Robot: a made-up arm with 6 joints. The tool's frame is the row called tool.
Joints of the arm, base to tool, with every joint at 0 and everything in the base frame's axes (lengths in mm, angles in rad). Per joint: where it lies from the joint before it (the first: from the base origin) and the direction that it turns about. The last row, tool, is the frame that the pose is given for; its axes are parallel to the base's.
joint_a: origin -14 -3 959 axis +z
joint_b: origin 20 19 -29 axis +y
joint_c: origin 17 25 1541 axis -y
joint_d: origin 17 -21 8 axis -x
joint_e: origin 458 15 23 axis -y
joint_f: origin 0 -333 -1 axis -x
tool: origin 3 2 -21
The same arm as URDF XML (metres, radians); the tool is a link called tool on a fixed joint. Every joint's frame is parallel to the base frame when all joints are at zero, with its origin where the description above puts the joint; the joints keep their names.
<robot name="arm">
  <joint name="tool_joint" type="fixed">
    <parent link="link6"/>
    <child link="tool"/>
    <origin xyz="0.003 0.002 -0.021" rpy="0 0 0"/>
  </joint>
  <joint name="joint_f" type="continuous">
    <parent link="link5"/>
    <child link="link6"/>
    <origin xyz="0 -0.333 -0.001" rpy="0 0 0"/>
    <axis xyz="-1 0 0"/>
  </joint>
  <joint name="joint_e" type="continuous">
    <parent link="link4"/>
    <child link="link5"/>
    <origin xyz="0.458 0.015 0.023" rpy="0 0 0"/>
    <axis xyz="0 -1 0"/>
  </joint>
  <joint name="joint_d" type="continuous">
    <parent link="link3"/>
    <child link="link4"/>
    <origin xyz="0.017 -0.021 0.008" rpy="0 0 0"/>
    <axis xyz="-1 0 0"/>
  </joint>
  <joint name="joint_c" type="continuous">
    <parent link="link2"/>
    <child link="link3"/>
    <origin xyz="0.017 0.025 1.541" rpy="0 0 0"/>
    <axis xyz="0 -1 0"/>
  </joint>
  <joint name="joint_b" type="continuous">
    <parent link="link1"/>
    <child link="link2"/>
    <origin xyz="0.02 0.019 -0.029" rpy="0 0 0"/>
    <axis xyz="0 1 0"/>
  </joint>
  <joint name="joint_a" type="continuous">
    <parent link="base_link"/>
    <child link="link1"/>
    <origin xyz="-0.014 -0.003 0.959" rpy="0 0 0"/>
    <axis xyz="0 0 1"/>
  </joint>
  <link name="base_link"/>
  <link name="link1"/>
  <link name="link2"/>
  <link name="link3"/>
  <link name="link4"/>
  <link name="link5"/>
  <link name="link6"/>
  <link name="tool"/>
</robot>

